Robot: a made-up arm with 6 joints.
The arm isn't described. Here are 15 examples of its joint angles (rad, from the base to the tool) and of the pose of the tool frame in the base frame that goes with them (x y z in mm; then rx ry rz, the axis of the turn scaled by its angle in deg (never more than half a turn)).
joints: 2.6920 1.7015 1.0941 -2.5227 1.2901 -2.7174
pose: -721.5 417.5 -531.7 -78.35 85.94 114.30
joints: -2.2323 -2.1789 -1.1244 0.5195 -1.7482 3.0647
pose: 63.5 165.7 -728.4 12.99 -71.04 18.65
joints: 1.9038 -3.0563 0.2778 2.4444 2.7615 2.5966
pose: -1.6 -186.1 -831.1 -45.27 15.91 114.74
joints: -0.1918 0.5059 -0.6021 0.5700 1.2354 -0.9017
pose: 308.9 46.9 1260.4 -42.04 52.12 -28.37
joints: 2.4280 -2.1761 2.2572 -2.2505 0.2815 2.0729
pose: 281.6 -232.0 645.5 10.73 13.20 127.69
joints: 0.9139 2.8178 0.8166 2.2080 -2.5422 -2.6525
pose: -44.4 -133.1 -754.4 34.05 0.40 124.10
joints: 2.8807 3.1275 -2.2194 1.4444 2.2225 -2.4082
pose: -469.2 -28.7 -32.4 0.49 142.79 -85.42
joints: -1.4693 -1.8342 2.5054 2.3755 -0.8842 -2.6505
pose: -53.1 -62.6 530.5 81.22 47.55 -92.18
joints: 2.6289 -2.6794 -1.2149 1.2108 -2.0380 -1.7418
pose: -128.7 194.2 -685.5 -45.40 34.59 4.71
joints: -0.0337 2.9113 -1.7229 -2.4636 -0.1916 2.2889
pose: 857.6 14.9 -67.6 -11.53 75.95 -5.94
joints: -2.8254 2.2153 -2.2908 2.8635 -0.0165 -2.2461
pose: -308.6 -126.5 634.4 -4.22 0.32 -126.45
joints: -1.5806 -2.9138 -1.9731 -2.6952 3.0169 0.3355
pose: 13.0 -363.6 -241.1 -76.53 65.93 65.08
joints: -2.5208 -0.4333 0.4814 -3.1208 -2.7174 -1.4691
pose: 110.2 46.4 1069.3 139.03 -78.79 -12.15
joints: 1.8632 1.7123 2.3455 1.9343 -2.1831 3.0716
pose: 85.3 46.1 -234.2 42.75 57.15 132.94
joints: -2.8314 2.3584 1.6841 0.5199 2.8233 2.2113
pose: 78.6 -26.7 -484.2 34.33 -17.14 -59.00
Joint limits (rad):
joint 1: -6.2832..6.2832
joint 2: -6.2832..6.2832
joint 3: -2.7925..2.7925
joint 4: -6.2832..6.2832
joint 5: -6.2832..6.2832
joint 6: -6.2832..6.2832
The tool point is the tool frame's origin. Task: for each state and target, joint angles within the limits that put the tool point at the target. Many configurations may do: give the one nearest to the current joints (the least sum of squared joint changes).
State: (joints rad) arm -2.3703 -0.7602 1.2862 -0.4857 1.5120 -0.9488
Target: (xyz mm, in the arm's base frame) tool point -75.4 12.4 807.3
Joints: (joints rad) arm -2.4392 -1.0352 1.6610 -0.5641 1.7009 -0.9488
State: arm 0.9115 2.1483 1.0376 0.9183 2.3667 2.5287
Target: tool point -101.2 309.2 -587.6
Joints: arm 1.4975 1.9952 1.2987 0.9994 2.2981 2.5287
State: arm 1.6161 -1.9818 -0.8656 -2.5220 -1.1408 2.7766
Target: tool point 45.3 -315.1 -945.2
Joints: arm 1.9867 -2.3605 -0.9941 -2.6665 -1.0124 2.7766
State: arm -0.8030 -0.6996 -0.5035 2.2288 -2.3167 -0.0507
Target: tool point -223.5 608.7 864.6
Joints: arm -1.2857 -0.4955 -0.5552 2.2572 -2.5440 -0.0507
